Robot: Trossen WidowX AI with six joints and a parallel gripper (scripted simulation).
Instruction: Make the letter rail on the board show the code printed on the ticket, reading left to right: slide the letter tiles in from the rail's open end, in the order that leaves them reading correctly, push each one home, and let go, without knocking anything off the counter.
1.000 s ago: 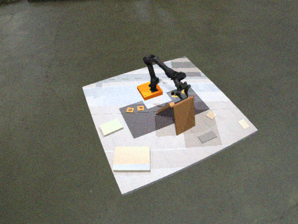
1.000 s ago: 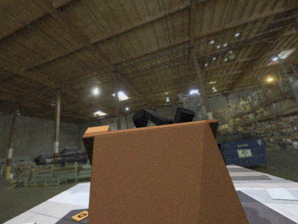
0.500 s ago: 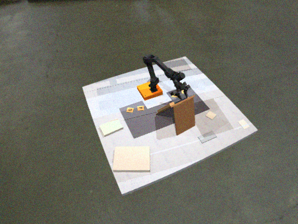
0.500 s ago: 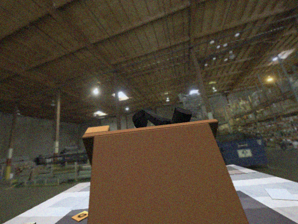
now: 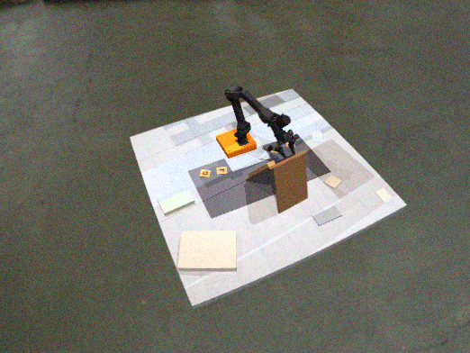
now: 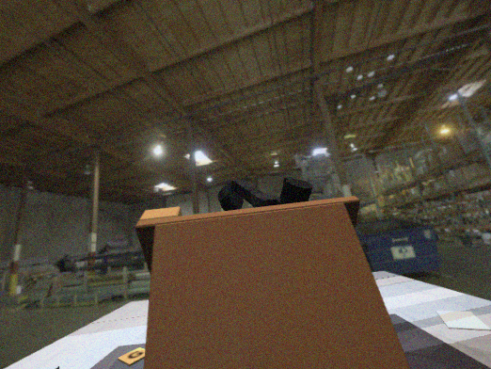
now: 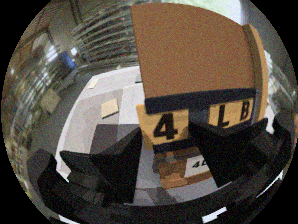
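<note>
Right now the white ticket is 5 cm behind my gripper tip, 8 cm to the right of it and 8 cm below it. The rest, counted from my gripper tip: dark mat (15 cm behind, 13 cm to the right, 16 cm below); then grey plate (34 cm ahead, 4 cm to the left, 16 cm below).
</note>
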